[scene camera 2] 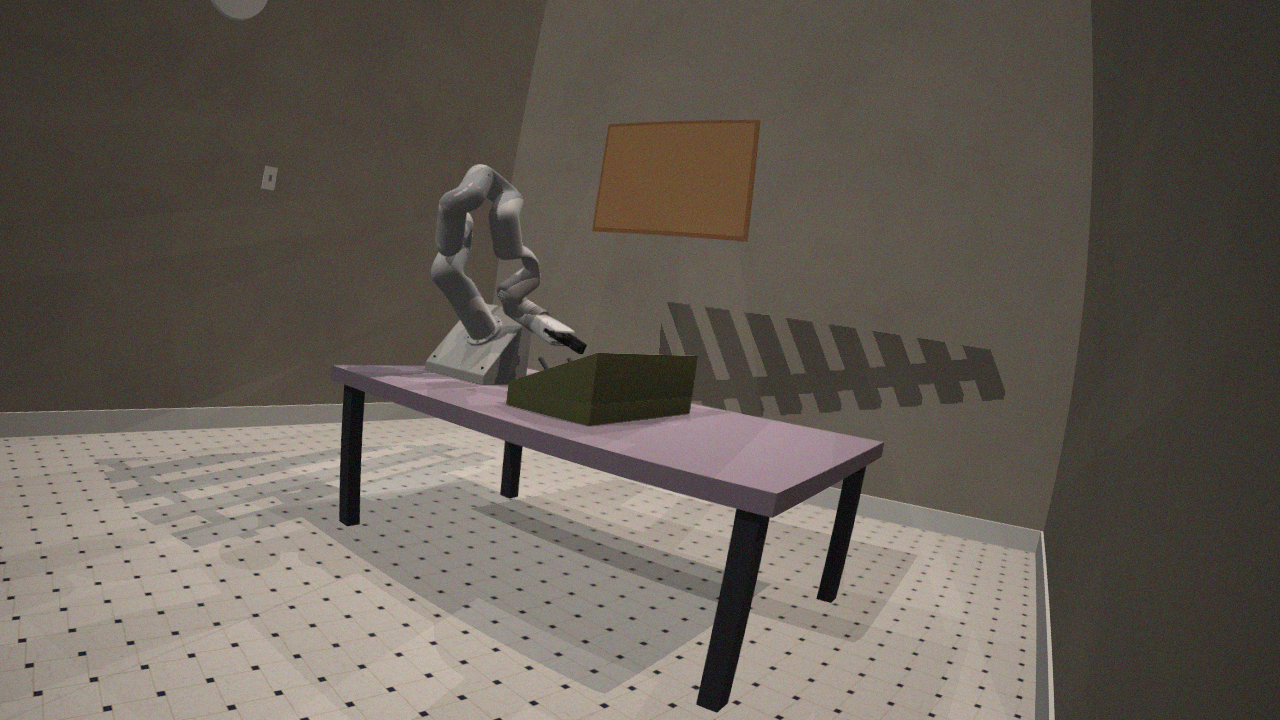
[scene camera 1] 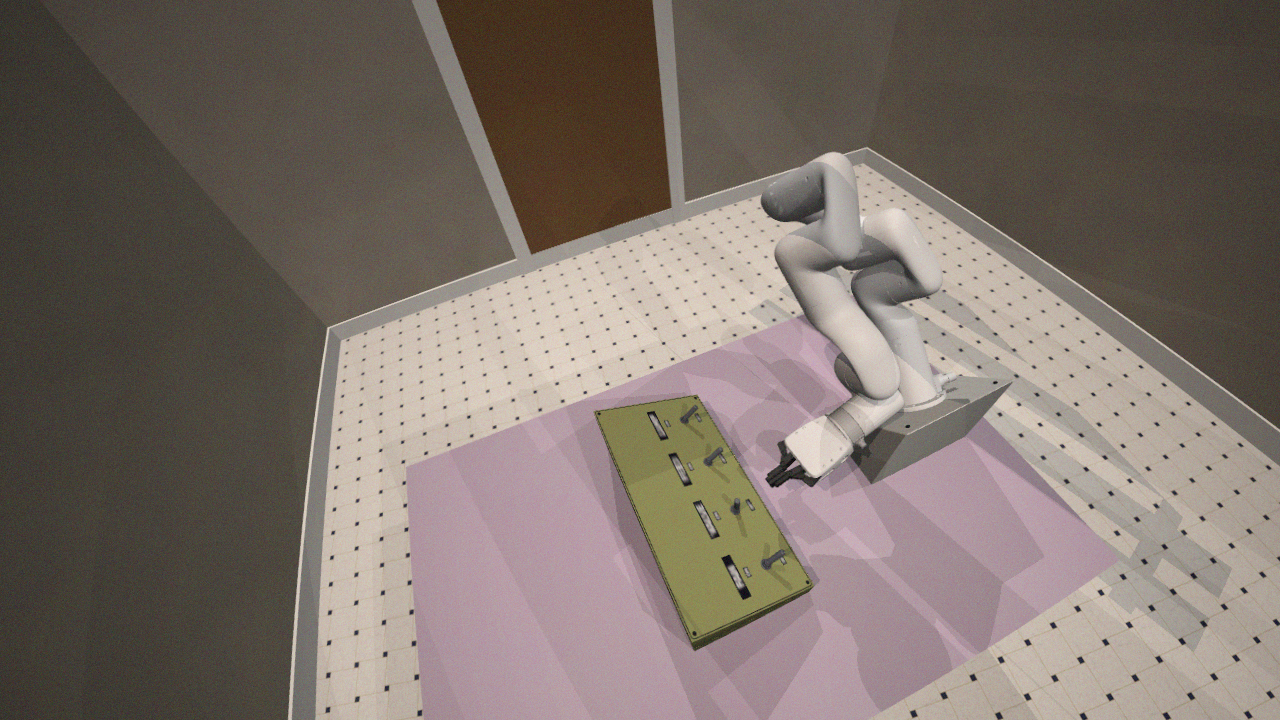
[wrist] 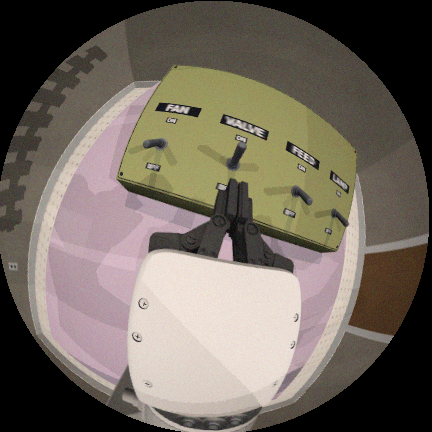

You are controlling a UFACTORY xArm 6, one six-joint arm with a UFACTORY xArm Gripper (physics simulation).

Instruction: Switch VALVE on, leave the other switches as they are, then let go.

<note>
I see my gripper and an olive switch panel.
My gripper also shows in the wrist view.
</note>
